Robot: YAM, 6 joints.
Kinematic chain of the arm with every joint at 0, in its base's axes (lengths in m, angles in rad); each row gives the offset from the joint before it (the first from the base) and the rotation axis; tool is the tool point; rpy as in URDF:
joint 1: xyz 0 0 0.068 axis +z
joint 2: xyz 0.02 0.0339 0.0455 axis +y
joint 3: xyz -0.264 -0.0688 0 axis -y
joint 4: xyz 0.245 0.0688 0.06 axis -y
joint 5: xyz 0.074 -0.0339 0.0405 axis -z
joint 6: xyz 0.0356 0 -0.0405 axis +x
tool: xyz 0 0 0 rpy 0 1.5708 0
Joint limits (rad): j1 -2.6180..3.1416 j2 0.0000..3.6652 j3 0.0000..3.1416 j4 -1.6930..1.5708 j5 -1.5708..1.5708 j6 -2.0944..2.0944
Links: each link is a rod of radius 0.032 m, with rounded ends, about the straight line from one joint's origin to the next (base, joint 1, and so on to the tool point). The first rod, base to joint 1, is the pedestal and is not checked.
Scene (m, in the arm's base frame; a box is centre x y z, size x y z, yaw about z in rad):
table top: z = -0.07
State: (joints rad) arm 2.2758 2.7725 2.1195 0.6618 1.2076 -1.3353
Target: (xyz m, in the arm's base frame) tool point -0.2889 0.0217 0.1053
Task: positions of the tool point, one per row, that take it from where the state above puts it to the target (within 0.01 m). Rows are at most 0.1 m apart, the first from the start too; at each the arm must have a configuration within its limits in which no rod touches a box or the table.
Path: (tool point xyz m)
1: -0.3975 0.3922 0.1199
2: -0.4198 0.3096 0.1274
3: -0.4186 0.2249 0.1300
4: -0.3944 0.1447 0.1273
5: -0.3498 0.0753 0.1191
6: -0.2889 0.0217 0.1053

